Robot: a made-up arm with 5 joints.
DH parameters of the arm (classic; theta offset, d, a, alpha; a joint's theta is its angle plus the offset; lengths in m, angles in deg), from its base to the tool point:
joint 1: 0 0.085 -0.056 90
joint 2: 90 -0.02 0.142 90
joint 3: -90 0.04 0.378 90
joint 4: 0 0.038 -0.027 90
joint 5: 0 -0.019 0.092 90
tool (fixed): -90 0.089 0 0
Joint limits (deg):
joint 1: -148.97..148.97
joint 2: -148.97..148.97
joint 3: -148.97..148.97
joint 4: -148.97..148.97
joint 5: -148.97..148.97
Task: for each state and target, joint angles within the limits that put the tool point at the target. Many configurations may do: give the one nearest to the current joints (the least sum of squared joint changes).
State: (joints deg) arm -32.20 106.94 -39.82 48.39 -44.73
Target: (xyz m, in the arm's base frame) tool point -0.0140 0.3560 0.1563
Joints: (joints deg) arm -4.83 114.30 -41.53 47.30 -29.29
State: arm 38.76 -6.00 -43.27 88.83 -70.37
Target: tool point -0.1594 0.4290 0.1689
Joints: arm 6.64 -4.19 -16.57 125.32 -84.93
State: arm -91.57 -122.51 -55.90 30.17 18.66
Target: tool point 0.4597 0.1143 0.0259
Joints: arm -90.45 -129.02 -19.01 16.16 27.54
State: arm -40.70 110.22 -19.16 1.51 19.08
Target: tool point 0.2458 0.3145 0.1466
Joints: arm -27.44 96.47 -39.92 -8.35 13.91
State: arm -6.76 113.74 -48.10 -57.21 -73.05
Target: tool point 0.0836 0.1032 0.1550
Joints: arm -3.29 81.59 -83.06 -15.41 -89.15
